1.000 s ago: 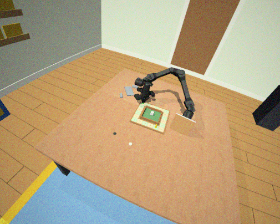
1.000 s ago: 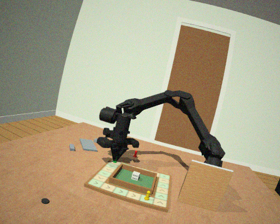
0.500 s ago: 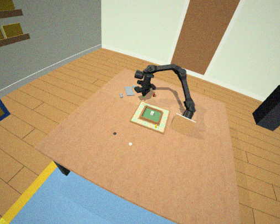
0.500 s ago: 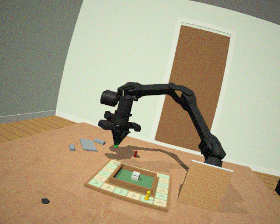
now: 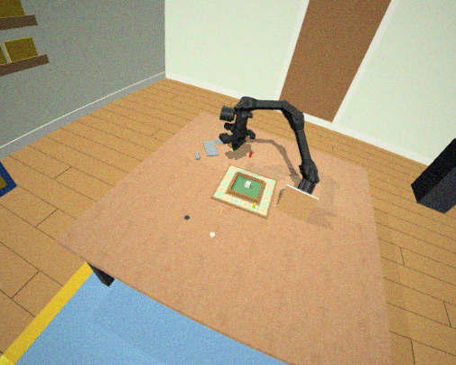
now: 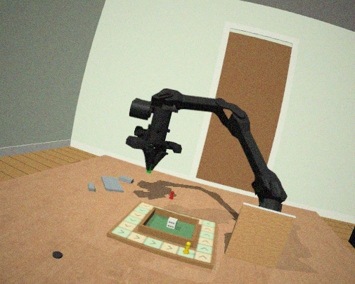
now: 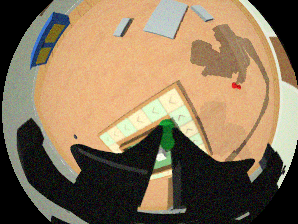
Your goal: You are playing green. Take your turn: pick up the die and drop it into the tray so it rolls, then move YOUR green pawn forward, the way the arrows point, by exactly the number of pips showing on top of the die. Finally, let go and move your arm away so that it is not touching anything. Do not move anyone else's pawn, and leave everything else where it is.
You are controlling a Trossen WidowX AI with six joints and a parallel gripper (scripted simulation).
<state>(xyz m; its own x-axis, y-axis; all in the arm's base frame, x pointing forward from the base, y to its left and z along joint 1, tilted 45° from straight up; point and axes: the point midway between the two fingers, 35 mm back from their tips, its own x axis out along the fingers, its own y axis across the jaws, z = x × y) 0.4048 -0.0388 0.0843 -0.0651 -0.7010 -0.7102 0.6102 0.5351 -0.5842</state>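
Now: gripper tip 13 cm past the white die, 12 cm above it and 8 cm to the right of it. Round my gripper tip: red pawn 19 cm to the right, 13 cm below, 6 cm behind; yellow pawn 21 cm behind, 20 cm to the left, 12 cm below; green pawn 1 cm above.
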